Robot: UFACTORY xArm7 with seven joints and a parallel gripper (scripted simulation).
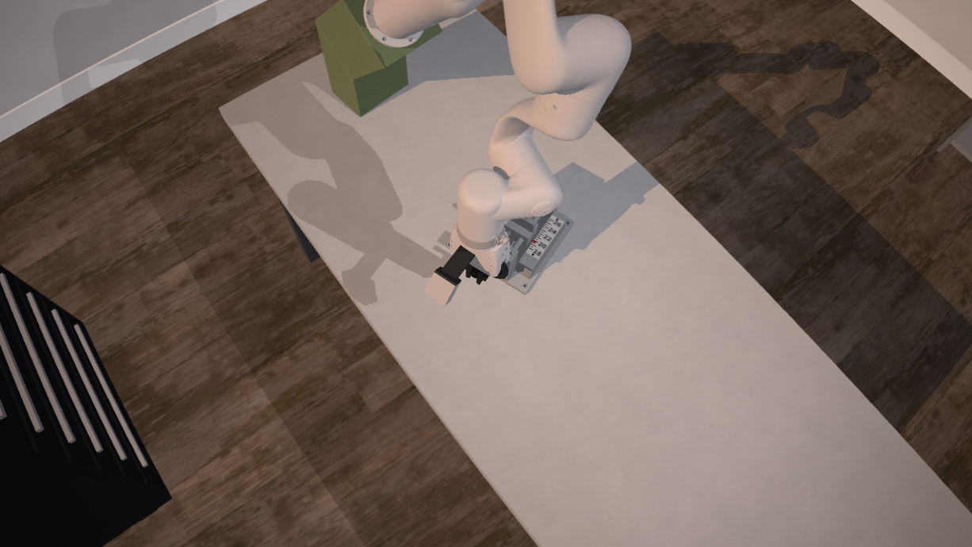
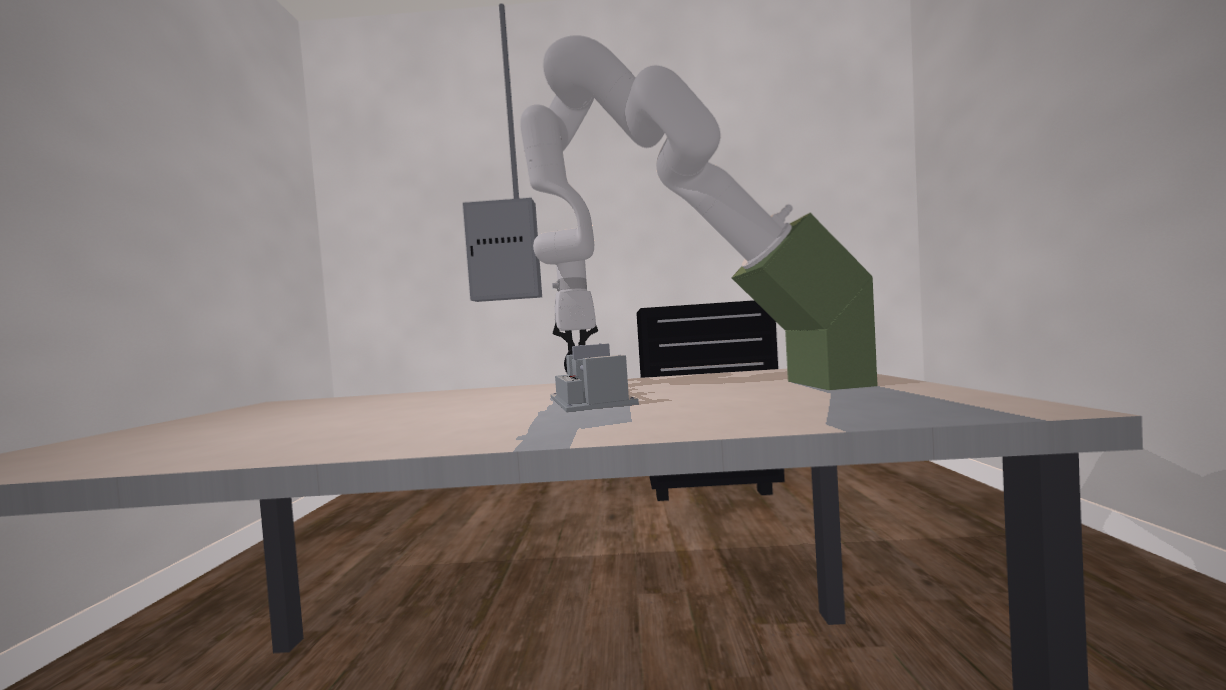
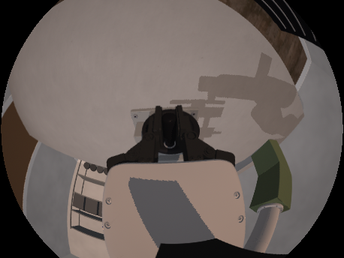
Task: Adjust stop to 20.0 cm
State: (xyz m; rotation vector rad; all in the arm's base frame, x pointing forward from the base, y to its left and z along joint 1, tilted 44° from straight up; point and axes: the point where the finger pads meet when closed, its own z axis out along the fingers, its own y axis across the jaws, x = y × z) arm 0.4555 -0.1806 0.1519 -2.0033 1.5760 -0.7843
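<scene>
My hand is 2 cm past the grey stop block, 14 cm to the right of it and 2 cm above it. The rest, counted from my hand: handwheel knob: 1 cm to the left; black handwheel: 1 cm behind, 2 cm to the left, 1 cm below.
</scene>
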